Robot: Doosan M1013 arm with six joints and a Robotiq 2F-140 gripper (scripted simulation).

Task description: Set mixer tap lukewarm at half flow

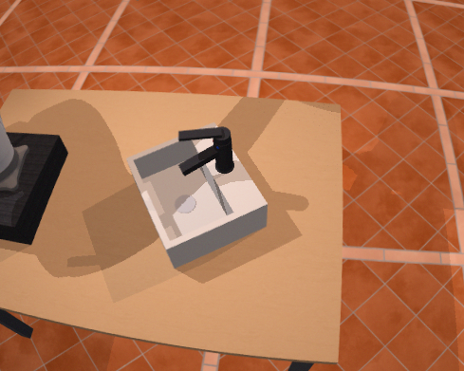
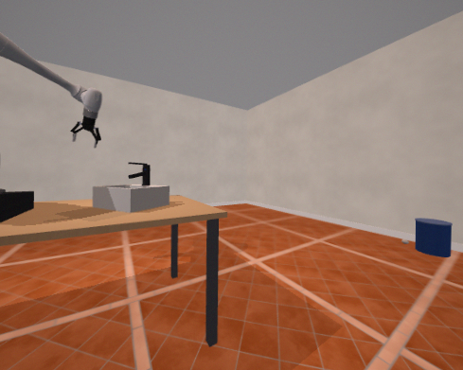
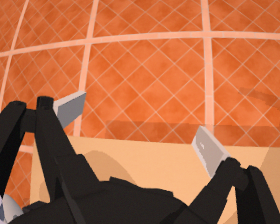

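The lever lies 24 cm ahead of my hand, 52 cm to the right of it and 16 cm below it. Round my hand: black mixer tap (27 cm ahead, 52 cm to the right, 21 cm below); grey sink basin (19 cm ahead, 56 cm to the right, 40 cm below).
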